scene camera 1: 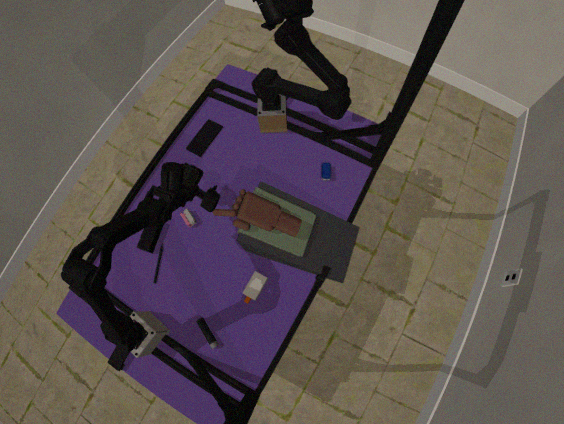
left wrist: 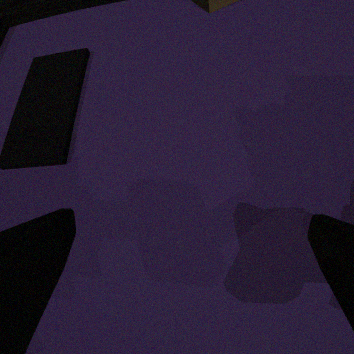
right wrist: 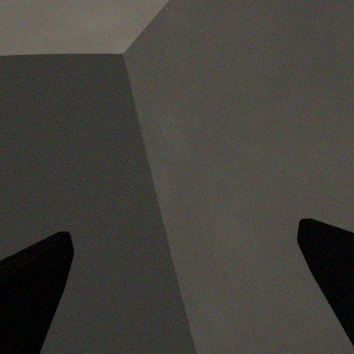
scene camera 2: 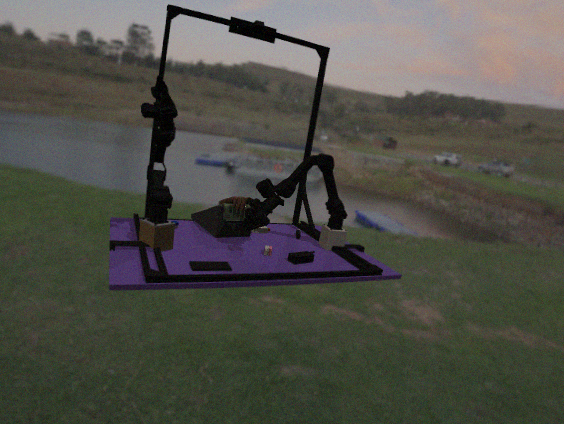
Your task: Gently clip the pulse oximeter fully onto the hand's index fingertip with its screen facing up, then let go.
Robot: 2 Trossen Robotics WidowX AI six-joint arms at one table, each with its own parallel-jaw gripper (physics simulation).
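Places are measured from the left arm's base along level axes (x right, y ahead, z up), in metres.
Pixels of known places: left gripper, between the fingertips: (scene camera 1: 205, 179) (left wrist: 194, 223) (scene camera 2: 242, 229); right gripper, between the fingertips: (right wrist: 186, 236) (scene camera 2: 161, 81); left arm's base, origin of its link: (scene camera 1: 135, 334) (scene camera 2: 334, 227); right arm's base, origin of its link: (scene camera 1: 271, 103) (scene camera 2: 157, 221).
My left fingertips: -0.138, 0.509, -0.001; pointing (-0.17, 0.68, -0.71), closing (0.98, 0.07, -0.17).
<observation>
For each thing: its middle in the pictures, then the offset to it from my left fingertips, as dx, dy, dz. "*": a spot on its surface instead.
- pulse oximeter, middle of its body: (scene camera 1: 188, 217) (scene camera 2: 268, 250) -0.002, -0.129, -0.088
- black slab, middle of its body: (left wrist: 46, 102) (scene camera 2: 210, 266) (scene camera 1: 204, 137) -0.174, +0.148, -0.100
- black block, middle of its body: (scene camera 1: 150, 235) (scene camera 2: 301, 257) -0.074, -0.260, -0.087
- thin black rod, middle of its body: (scene camera 1: 158, 263) +0.010, -0.313, -0.100
- white box, middle of its body: (scene camera 1: 253, 288) (scene camera 2: 261, 229) +0.325, -0.180, -0.090
- black cylinder, middle of its body: (scene camera 1: 207, 333) +0.292, -0.381, -0.091
- blue object, middle of its body: (scene camera 1: 326, 171) +0.286, +0.282, -0.088
- wedge, a spot on its surface: (scene camera 1: 340, 245) * +0.468, +0.085, -0.062
The pulse oximeter (scene camera 1: 188, 218) (scene camera 2: 268, 250), small, white and pinkish red, lies on the purple table top. The brown hand (scene camera 1: 262, 211) (scene camera 2: 235, 202) rests on a green pad on a dark wedge; its index finger (scene camera 1: 224, 213) points left in scene camera 1, apart from the oximeter. My left gripper (left wrist: 194, 223) is open and empty, above the table beside the index fingertip and the oximeter in scene camera 1. Neither the oximeter nor the hand can be made out in the left wrist view. My right gripper (right wrist: 186, 236) is open and empty, facing plain walls, high and away from the table.
A black slab (scene camera 1: 205, 137) (scene camera 2: 210, 266) (left wrist: 47, 110), a black block (scene camera 1: 149, 239) (scene camera 2: 301, 257), a thin black rod (scene camera 1: 158, 265), a white box (scene camera 1: 255, 285), a black cylinder (scene camera 1: 206, 332) and a blue object (scene camera 1: 326, 171) lie around the wedge (scene camera 1: 340, 245). Black rails edge the table.
</observation>
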